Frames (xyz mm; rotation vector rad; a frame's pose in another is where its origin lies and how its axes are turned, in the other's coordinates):
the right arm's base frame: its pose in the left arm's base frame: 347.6 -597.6 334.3 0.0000 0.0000 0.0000
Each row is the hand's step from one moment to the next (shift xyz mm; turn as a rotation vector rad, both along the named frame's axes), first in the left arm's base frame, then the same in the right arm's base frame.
Working: the left arm's base frame: its pose in the right arm's base frame: -347.6 597.6 -334.3 0.0000 0.0000 0.0000

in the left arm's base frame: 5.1 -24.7 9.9 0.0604 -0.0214 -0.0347
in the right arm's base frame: 5.1 -24.7 9.9 0.0604 -0.0214 -0.0347
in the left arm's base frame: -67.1 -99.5 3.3 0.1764 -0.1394 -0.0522
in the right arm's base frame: -67.1 -99.5 3.3 0.1764 -0.1394 -0.0522
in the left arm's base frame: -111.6 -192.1 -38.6 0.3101 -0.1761 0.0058
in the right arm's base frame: -111.6 -192.1 -38.6 0.3101 -0.1761 0.0058
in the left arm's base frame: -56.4 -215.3 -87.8 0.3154 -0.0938 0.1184
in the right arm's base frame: -56.4 -215.3 -87.8 0.3154 -0.0938 0.1184
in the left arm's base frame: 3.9 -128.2 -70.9 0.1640 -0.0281 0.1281
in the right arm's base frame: 3.9 -128.2 -70.9 0.1640 -0.0281 0.1281
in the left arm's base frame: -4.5 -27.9 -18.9 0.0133 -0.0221 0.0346
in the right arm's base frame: -4.5 -27.9 -18.9 0.0133 -0.0221 0.0346
